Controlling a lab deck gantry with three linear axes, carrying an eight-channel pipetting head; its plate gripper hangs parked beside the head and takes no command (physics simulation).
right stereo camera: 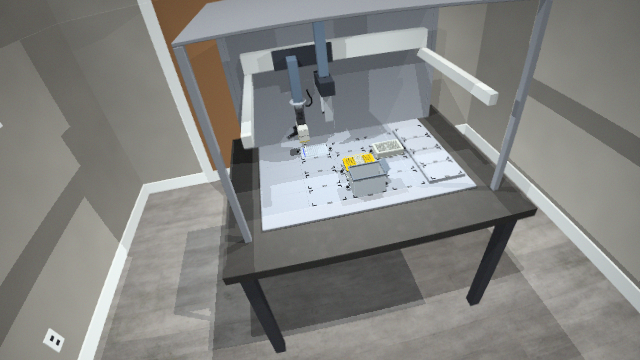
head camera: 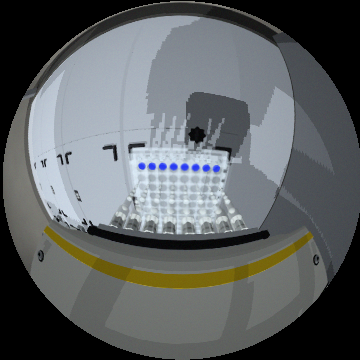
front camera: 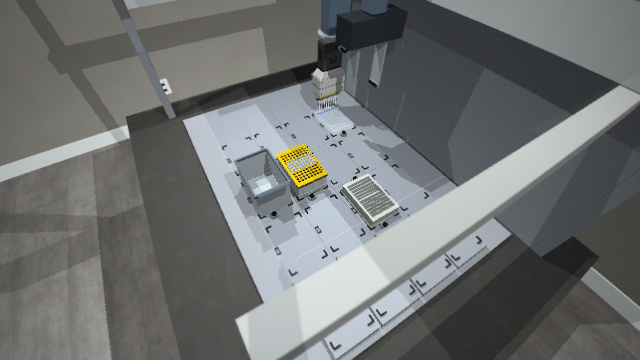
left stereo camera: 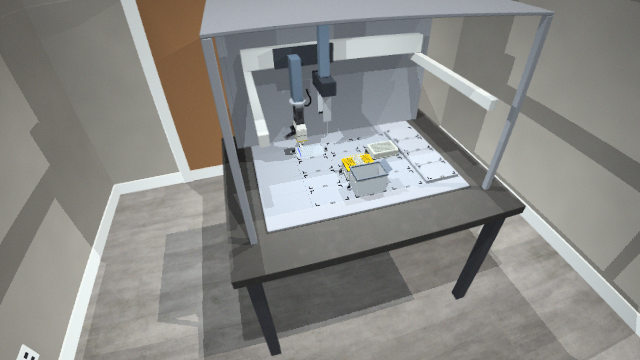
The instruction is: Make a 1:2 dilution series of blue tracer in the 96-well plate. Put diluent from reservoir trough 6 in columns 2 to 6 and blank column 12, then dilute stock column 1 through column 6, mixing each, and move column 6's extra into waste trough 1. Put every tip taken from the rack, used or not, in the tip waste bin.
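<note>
The pipetting head (front camera: 328, 82) (head camera: 180, 310) (left stereo camera: 300, 132) (right stereo camera: 303, 132) carries clear tips (front camera: 327, 104) (head camera: 170, 225). They hang over the 96-well plate (front camera: 345, 128) (head camera: 175, 151) (left stereo camera: 314, 151) (right stereo camera: 318, 151); the exact column under them is unclear. Column 1 is blue; the other visible wells look colourless. The reservoir (front camera: 385, 213) (left stereo camera: 384, 154) (right stereo camera: 389, 152) has pale troughs. The yellow tip rack (front camera: 312, 181) (left stereo camera: 350, 163) (right stereo camera: 351, 161) holds clear tips in its middle and has empty holes at both ends. The tip waste bin (front camera: 274, 202) (left stereo camera: 369, 186) (right stereo camera: 369, 185) stands beside it. My parked plate gripper (front camera: 362, 82) is open and empty.
A pale rail (front camera: 450, 200) crosses the foreground of the front view. Grey posts (left stereo camera: 227, 135) (right stereo camera: 215, 145) stand at the frame's corners. A dark back panel (front camera: 425, 115) rises behind the deck. The gripper's dark body (front camera: 371, 29) (left stereo camera: 324, 84) (right stereo camera: 324, 84) hangs right of the head.
</note>
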